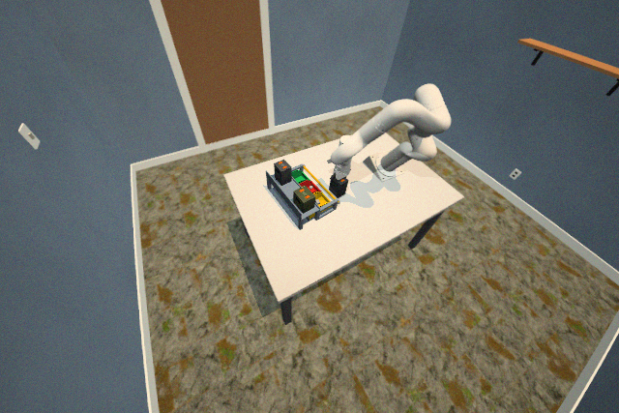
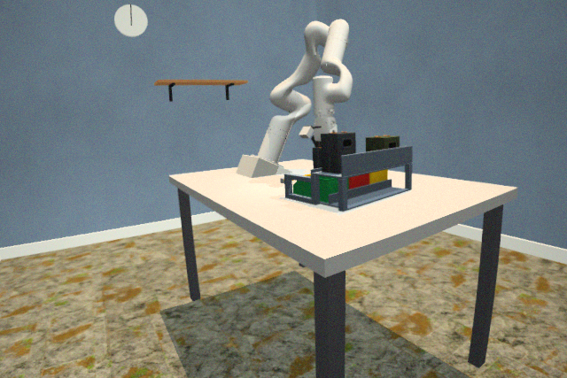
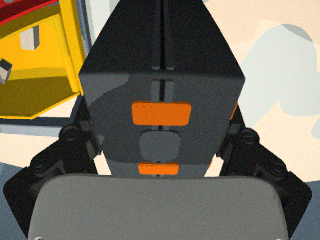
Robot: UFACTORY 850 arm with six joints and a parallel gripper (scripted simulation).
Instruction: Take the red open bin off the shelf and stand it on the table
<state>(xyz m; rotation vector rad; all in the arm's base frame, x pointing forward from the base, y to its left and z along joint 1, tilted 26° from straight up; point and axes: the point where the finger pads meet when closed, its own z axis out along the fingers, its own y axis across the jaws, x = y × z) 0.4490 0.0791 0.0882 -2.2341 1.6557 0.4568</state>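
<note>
The thin yellow rod lies 100 mm ahead of my hand, 70 mm to the right of it and 60 mm below it. From my hand the other things lie so: black box 40 mm below; yellow bin 170 mm ahead, 80 mm below, 60 mm to the left; red bin 200 mm ahead, 80 mm below, 40 mm to the right.
</note>
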